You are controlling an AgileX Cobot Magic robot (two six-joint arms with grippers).
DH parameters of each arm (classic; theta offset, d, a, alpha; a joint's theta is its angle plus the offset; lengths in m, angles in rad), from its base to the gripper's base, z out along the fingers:
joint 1: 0 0.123 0 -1.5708
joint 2: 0.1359 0 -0.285 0
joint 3: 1.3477 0 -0.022 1.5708
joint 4: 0 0.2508 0 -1.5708
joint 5: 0 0 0.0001 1.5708
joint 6: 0 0.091 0 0
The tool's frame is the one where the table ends.
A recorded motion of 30 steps. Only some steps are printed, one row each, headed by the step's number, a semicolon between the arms.
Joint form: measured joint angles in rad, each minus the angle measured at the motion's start. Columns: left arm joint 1, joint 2, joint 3, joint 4, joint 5, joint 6; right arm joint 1, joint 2, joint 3, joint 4, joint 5, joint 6.
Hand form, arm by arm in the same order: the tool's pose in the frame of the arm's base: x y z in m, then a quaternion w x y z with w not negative. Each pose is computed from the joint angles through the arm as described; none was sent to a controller.
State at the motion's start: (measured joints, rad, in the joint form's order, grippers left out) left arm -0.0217 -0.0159 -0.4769 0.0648 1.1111 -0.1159; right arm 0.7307 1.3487 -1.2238 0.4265 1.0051 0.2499
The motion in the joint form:
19: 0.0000 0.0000 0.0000 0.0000 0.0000 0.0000; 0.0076 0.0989 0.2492 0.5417 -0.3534 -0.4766
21: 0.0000 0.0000 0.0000 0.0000 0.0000 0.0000; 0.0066 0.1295 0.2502 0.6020 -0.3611 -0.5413
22: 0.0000 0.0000 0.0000 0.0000 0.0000 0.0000; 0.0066 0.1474 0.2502 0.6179 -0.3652 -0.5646
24: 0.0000 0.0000 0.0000 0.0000 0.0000 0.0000; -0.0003 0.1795 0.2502 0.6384 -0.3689 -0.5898
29: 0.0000 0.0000 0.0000 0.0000 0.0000 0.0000; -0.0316 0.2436 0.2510 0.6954 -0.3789 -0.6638
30: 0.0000 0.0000 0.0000 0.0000 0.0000 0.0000; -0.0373 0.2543 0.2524 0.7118 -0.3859 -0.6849
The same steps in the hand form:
19: -0.0068 0.0054 0.2669 0.49753 -0.04279 0.86639 -0.00188; 0.1908 0.2352 0.2778 0.13206 -0.14586 0.88745 0.41679
21: -0.0068 0.0054 0.2669 0.49753 -0.04279 0.86639 -0.00188; 0.1947 0.2401 0.2709 0.12883 -0.14789 0.88423 0.42388
22: -0.0068 0.0054 0.2669 0.49753 -0.04279 0.86639 -0.00188; 0.1969 0.2424 0.2661 0.12672 -0.14960 0.88474 0.42285
24: -0.0068 0.0054 0.2669 0.49753 -0.04279 0.86639 -0.00188; 0.2022 0.2447 0.2570 0.12038 -0.14579 0.88796 0.41926
29: -0.0068 0.0054 0.2669 0.49753 -0.04279 0.86639 -0.00188; 0.2168 0.2451 0.2388 0.11565 -0.13373 0.89292 0.41405
30: -0.0068 0.0054 0.2669 0.49753 -0.04279 0.86639 -0.00188; 0.2196 0.2450 0.2356 0.11800 -0.13139 0.89312 0.41370

